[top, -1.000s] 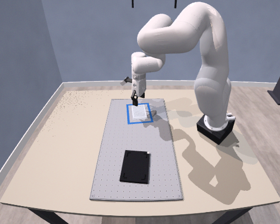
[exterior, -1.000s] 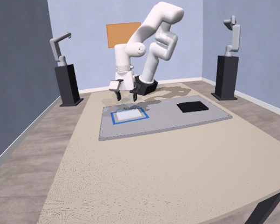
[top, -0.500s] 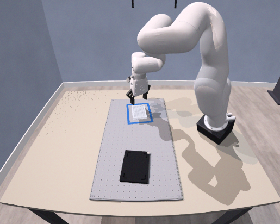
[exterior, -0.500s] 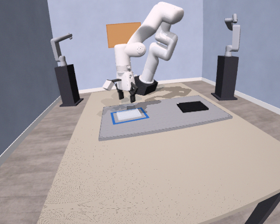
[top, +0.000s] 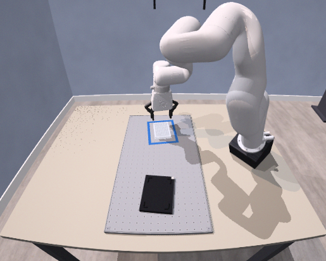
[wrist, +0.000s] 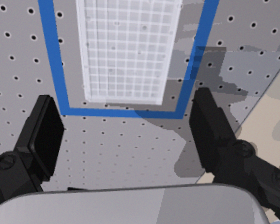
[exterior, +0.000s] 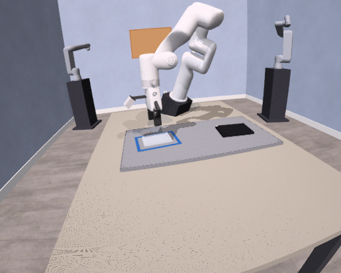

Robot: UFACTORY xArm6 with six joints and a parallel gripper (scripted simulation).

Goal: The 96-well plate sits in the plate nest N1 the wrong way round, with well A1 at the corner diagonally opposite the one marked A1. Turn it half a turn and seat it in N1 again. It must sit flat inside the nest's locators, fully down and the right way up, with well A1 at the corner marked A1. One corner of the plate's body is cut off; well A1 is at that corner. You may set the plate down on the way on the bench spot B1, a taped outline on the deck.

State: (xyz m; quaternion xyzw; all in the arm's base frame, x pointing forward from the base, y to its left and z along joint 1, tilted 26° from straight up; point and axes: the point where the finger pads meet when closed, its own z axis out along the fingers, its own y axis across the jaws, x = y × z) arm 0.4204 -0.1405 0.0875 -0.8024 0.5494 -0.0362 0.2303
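The 96-well plate is 90 mm below my hand. From my hand the other things lie so: white A1 mark (110 mm behind, 300 mm to the left, 90 mm below); then black plate nest N1 (70 mm behind, 380 mm to the left, 90 mm below).
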